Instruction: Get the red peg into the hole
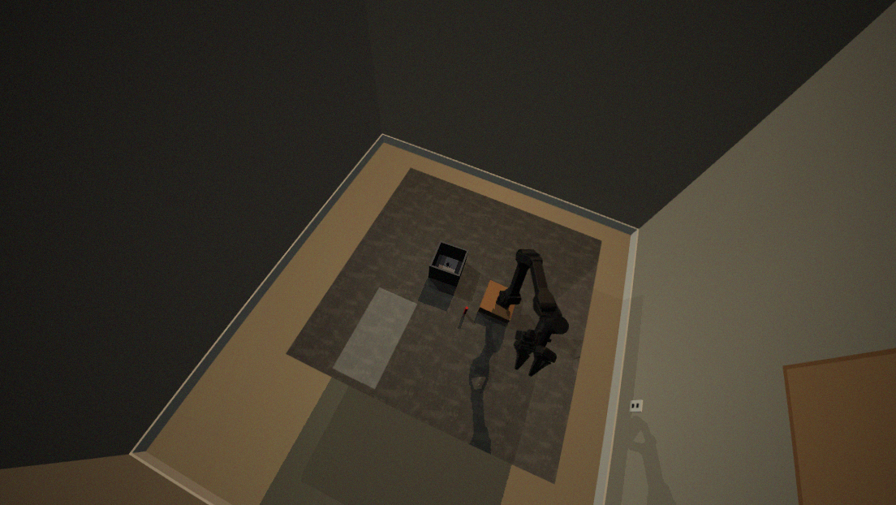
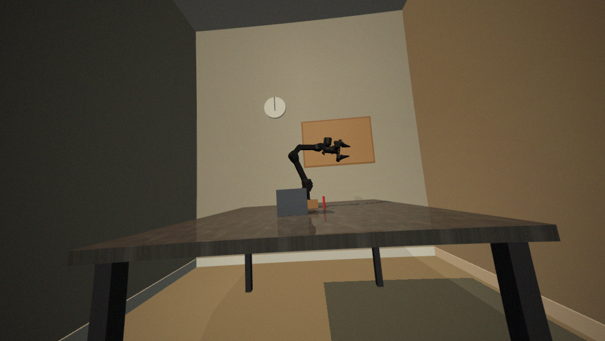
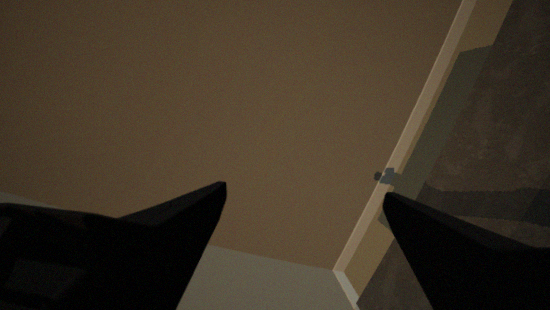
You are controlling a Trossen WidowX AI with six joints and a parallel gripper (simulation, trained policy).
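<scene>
Right now the red peg is 380 mm below my gripper tip, 290 mm ahead of it and 220 mm to the right of it. Also, from my gripper tip: plate: 490 mm ahead, 390 mm to the right, 370 mm below.
</scene>
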